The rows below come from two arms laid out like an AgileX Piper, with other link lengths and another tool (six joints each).
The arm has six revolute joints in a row. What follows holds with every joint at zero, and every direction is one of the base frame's. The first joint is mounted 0.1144 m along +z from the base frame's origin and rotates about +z. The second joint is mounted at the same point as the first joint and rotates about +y. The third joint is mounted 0.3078 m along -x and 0.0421 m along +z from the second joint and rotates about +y. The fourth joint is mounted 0.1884 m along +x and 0.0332 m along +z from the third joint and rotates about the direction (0.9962, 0, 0.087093). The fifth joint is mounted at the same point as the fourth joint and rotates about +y. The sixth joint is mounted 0.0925 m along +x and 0.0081 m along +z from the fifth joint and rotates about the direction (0.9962, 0, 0.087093). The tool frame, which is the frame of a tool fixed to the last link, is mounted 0.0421 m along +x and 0.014 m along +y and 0.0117 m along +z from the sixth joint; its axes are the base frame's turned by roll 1.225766, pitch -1.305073 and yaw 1.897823 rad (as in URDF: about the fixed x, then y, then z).
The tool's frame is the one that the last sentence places.
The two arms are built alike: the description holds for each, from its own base.
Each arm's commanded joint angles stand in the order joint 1, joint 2, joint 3, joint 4, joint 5, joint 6.
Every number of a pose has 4 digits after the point.
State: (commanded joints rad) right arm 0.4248 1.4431 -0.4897 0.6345 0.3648 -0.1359; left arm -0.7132 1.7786 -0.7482 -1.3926 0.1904 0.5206
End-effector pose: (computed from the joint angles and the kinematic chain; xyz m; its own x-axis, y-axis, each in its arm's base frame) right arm 0.1693 0.1177 0.1758 0.9199 0.1871 0.3446 0.2874 -0.9196 -0.2679; left arm 0.2214 -0.2053 0.1464 0.9226 0.3713 0.1046 0.2480 -0.7787 0.5763
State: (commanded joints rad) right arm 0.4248 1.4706 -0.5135 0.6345 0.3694 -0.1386; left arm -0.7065 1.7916 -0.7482 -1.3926 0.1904 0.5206
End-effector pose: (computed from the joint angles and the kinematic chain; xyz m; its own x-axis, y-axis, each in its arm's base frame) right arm 0.1756 0.1209 0.1747 0.9214 0.1916 0.3381 0.2895 -0.9189 -0.2681; left arm 0.2230 -0.2040 0.1424 0.9211 0.3766 0.0987 0.2589 -0.7818 0.5672
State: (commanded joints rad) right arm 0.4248 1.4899 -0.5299 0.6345 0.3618 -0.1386; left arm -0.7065 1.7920 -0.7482 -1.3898 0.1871 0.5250
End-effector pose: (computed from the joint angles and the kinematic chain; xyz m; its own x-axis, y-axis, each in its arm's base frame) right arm 0.1814 0.1229 0.1741 0.9205 0.1896 0.3417 0.2880 -0.9202 -0.2652; left arm 0.2235 -0.2037 0.1424 0.9221 0.3724 0.1050 0.2528 -0.7854 0.5651
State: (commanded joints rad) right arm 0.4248 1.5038 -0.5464 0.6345 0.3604 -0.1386; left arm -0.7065 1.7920 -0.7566 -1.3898 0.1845 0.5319
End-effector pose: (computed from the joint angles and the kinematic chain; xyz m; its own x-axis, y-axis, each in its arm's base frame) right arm 0.1861 0.1249 0.1744 0.9193 0.1887 0.3453 0.2884 -0.9201 -0.2650; left arm 0.2255 -0.2050 0.1441 0.9224 0.3688 0.1148 0.2430 -0.7852 0.5696
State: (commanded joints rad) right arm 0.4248 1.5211 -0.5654 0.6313 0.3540 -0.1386; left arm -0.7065 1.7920 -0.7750 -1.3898 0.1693 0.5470
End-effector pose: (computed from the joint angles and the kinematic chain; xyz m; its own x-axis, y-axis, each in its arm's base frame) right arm 0.1921 0.1270 0.1745 0.9164 0.1893 0.3526 0.2906 -0.9205 -0.2610; left arm 0.2310 -0.2069 0.1479 0.9196 0.3656 0.1437 0.2224 -0.7861 0.5768
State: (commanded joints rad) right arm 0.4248 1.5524 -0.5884 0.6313 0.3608 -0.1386; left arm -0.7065 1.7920 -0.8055 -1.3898 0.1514 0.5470
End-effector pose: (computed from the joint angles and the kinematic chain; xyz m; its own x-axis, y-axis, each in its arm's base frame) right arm 0.1982 0.1303 0.1716 0.9207 0.1927 0.3393 0.2894 -0.9206 -0.2624; left arm 0.2387 -0.2104 0.1543 0.9102 0.3772 0.1713 0.2105 -0.7771 0.5931
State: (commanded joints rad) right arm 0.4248 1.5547 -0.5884 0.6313 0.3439 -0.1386; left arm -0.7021 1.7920 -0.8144 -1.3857 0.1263 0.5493
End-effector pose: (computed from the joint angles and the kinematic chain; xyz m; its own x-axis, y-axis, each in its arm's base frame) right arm 0.2005 0.1300 0.1716 0.9173 0.1876 0.3513 0.2870 -0.9230 -0.2564; left arm 0.2440 -0.2085 0.1565 0.8998 0.3890 0.1977 0.2069 -0.7792 0.5916
